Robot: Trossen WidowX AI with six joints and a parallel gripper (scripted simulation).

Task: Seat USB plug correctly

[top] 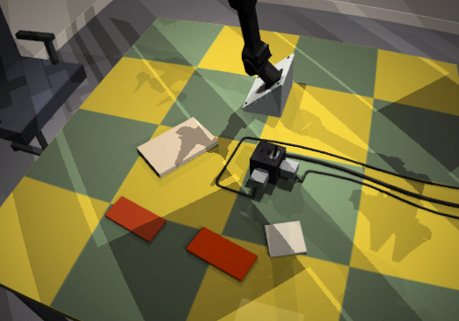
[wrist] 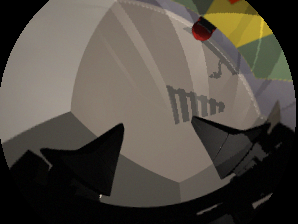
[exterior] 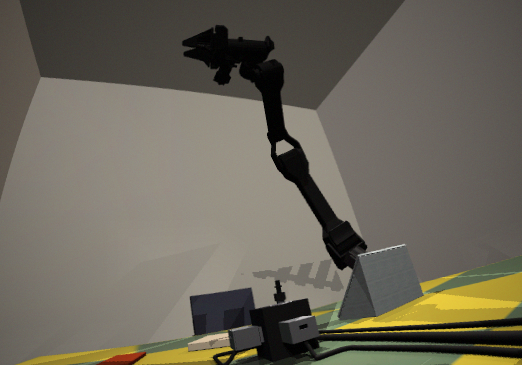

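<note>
Right now my gripper tip is 570 mm above the dark USB plug, 120 mm past it and 10 mm to the right of it. Also, from my gripper tip: beige notebook: 650 mm below, 280 mm to the right, 160 mm behind.
</note>
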